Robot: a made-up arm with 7 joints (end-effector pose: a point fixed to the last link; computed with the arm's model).
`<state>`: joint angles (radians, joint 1 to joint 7).
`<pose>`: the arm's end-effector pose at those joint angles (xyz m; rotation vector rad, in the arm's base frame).
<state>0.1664 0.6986 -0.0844 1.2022 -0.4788 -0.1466 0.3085</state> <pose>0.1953 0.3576 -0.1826 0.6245 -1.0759 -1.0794</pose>
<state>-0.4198 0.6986 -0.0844 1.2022 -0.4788 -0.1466 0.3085</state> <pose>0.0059 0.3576 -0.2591 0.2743 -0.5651 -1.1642</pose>
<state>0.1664 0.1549 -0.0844 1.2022 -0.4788 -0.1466 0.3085</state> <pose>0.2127 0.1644 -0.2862 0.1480 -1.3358 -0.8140</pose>
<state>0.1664 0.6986 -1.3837 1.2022 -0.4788 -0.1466 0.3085</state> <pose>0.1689 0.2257 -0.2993 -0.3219 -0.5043 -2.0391</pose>
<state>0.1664 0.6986 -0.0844 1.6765 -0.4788 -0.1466 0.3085</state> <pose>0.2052 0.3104 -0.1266 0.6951 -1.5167 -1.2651</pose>
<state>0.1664 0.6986 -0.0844 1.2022 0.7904 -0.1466 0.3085</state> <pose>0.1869 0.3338 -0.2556 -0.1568 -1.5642 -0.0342</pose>
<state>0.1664 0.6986 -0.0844 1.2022 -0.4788 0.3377 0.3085</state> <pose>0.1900 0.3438 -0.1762 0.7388 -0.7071 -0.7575</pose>
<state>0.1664 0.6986 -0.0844 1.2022 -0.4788 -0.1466 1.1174</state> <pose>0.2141 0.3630 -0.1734 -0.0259 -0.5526 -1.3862</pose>
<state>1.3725 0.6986 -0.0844 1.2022 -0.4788 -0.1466 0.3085</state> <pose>0.3103 0.3576 0.2014 1.3398 -2.0833 -0.6361</pose>
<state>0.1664 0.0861 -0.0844 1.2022 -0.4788 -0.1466 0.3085</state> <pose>0.2136 0.1368 -0.2915 0.0870 -1.3635 -0.7773</pose>
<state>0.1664 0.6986 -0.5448 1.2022 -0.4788 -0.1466 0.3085</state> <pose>0.2130 0.3068 -0.2229 0.3131 -0.9138 -1.4588</pose>
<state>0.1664 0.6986 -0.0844 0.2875 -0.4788 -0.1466 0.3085</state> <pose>0.0929 0.4164 -0.2557 0.4480 -0.2608 -0.6727</pose>
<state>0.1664 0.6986 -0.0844 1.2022 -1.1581 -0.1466 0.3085</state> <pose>0.2056 0.3315 -0.1496 1.0119 -0.6460 -1.5665</pose>
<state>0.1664 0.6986 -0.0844 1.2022 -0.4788 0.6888 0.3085</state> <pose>0.1909 0.3330 -0.1717 0.7981 -0.4390 -0.5199</pose>
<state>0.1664 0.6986 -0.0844 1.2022 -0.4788 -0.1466 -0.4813</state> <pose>0.1899 0.3493 -0.2013 1.2422 -1.5037 -0.6218</pose>
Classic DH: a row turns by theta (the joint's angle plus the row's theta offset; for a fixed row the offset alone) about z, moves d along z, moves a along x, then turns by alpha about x. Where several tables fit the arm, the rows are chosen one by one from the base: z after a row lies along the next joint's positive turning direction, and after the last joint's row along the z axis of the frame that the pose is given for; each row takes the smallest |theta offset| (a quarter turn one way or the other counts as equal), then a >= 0, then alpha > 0; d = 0 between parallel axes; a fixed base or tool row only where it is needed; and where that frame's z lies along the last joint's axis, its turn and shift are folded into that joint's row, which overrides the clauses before.
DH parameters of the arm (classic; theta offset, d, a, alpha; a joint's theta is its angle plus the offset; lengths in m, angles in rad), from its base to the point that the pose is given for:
base (fixed): 0 0.0929 -0.026 1.5708
joint 1: -1.5708 -0.0726 0.0145 -1.5708
joint 2: -1.5708 0.0366 0.027 1.5708
joint 3: -1.5708 -0.333 0.0073 -1.5708
joint 4: 0 -0.0067 -0.0029 1.5708
joint 5: 0 -0.1792 0.0245 1.5708
joint 6: 1.5708 0.0285 0.0033 1.5708
joint 7: 1.5708 0.0206 0.0069 1.5708
tool (fixed): -1.5708 0.0266 0 0

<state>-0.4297 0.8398 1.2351 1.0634 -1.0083 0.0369 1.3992</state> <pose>-0.0788 0.4672 -0.0678 0.3348 0.0462 -0.3576</pose>
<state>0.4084 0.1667 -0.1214 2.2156 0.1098 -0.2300 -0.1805</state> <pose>0.2619 0.1059 -0.1035 -0.1275 -2.8222 0.0195</pose>
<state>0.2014 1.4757 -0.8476 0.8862 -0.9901 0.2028 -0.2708</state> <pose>0.1452 0.4844 -0.0011 1.5728 0.1790 -1.9563</pose>
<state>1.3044 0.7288 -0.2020 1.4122 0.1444 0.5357 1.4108</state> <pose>0.3331 0.3408 0.1981 -0.1903 -1.4613 -1.2998</pose>
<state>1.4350 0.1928 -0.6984 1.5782 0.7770 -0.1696 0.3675</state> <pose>0.4165 0.0298 0.1883 -1.0025 -2.5088 -1.2550</pose>
